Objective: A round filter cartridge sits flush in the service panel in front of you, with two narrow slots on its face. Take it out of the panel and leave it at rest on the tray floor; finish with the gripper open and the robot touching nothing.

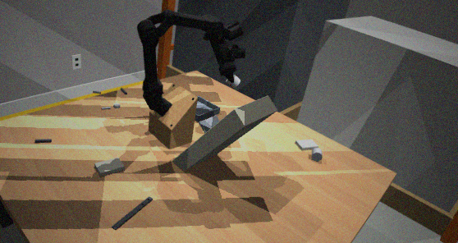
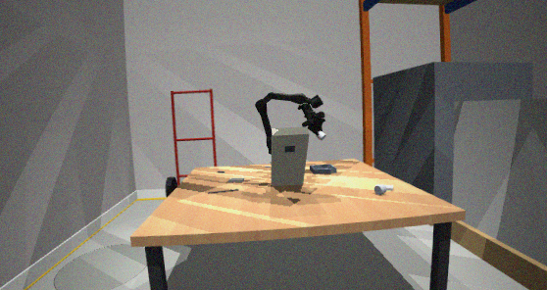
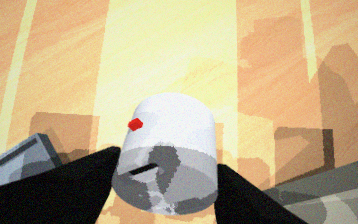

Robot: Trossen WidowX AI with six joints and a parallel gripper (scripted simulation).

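My gripper tip is now 220 mm past the blue-grey tray, 40 mm to the right of it and 260 mm above it. The rest, counted from my gripper tip: grey slab: 180 mm ahead, 200 mm to the right, 90 mm below.
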